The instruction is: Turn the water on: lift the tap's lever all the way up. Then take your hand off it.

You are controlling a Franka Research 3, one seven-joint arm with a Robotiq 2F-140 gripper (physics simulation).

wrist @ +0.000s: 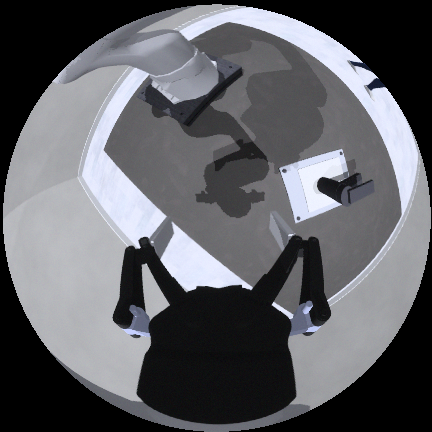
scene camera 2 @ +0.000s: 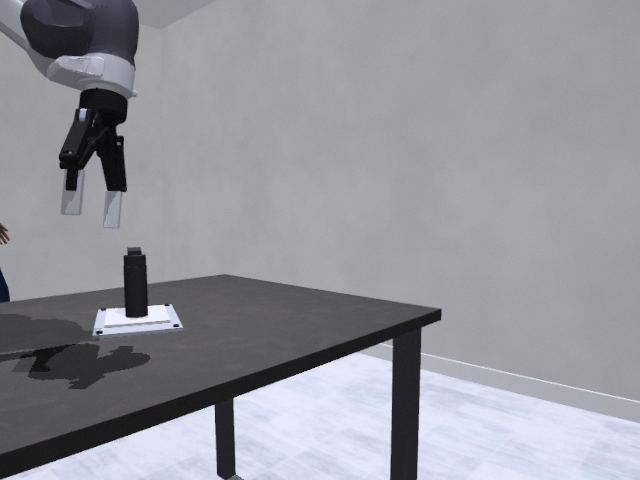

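A black tap (scene camera 2: 135, 289) (wrist: 331, 188) stands upright on a white base plate (scene camera 2: 98, 322) (wrist: 289, 186) on the table. Its lever (scene camera 2: 133, 251) (wrist: 361, 191) is at the top; in the wrist view it is a flat dark bar reaching out over the spout side, and in the scene view it shows end-on, so its exact tilt is hard to tell. My gripper (scene camera 2: 92, 210) (wrist: 220, 222) is open, with its two pale fingertips wide apart and nothing between them. It hangs above the tap's height, off to one side of it, touching nothing.
The dark table (scene camera 2: 289, 330) (wrist: 210, 250) bears the tap plate and the robot's base mount (wrist: 231, 73). The arm's shadow falls on the table beside the plate. Part of a person (scene camera 2: 4, 235) shows at the far left of the scene view.
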